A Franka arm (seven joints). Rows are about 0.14 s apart.
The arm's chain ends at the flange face. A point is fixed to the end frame.
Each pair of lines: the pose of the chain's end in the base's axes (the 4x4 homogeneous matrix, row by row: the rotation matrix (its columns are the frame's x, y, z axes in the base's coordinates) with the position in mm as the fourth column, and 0 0 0 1 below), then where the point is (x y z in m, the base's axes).
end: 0.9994 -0.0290 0.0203 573.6; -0.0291 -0.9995 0.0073 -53.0; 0.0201 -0.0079 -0.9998 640.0; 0 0 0 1
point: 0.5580 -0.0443 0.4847
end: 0.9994 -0.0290 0.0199 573.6; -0.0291 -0.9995 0.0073 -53.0; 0.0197 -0.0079 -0.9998 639.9; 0 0 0 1
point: 0.5579 -0.0443 0.4846
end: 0.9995 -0.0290 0.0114 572.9; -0.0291 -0.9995 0.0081 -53.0; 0.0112 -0.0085 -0.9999 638.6; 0 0 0 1
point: 0.5559 -0.0442 0.4835
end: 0.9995 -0.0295 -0.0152 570.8; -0.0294 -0.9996 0.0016 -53.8; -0.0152 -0.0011 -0.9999 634.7; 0 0 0 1
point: 0.5497 -0.0460 0.4800
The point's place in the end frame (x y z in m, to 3 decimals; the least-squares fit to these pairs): -0.019 -0.007 0.155
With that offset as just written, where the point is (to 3 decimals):
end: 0.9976 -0.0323 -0.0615 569.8; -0.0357 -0.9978 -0.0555 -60.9; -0.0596 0.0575 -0.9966 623.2; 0 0 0 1
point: 0.542 -0.062 0.469
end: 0.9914 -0.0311 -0.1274 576.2; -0.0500 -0.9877 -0.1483 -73.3; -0.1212 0.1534 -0.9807 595.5; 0 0 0 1
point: 0.538 -0.088 0.445
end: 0.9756 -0.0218 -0.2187 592.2; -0.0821 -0.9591 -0.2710 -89.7; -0.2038 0.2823 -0.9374 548.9; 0 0 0 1
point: 0.540 -0.123 0.405
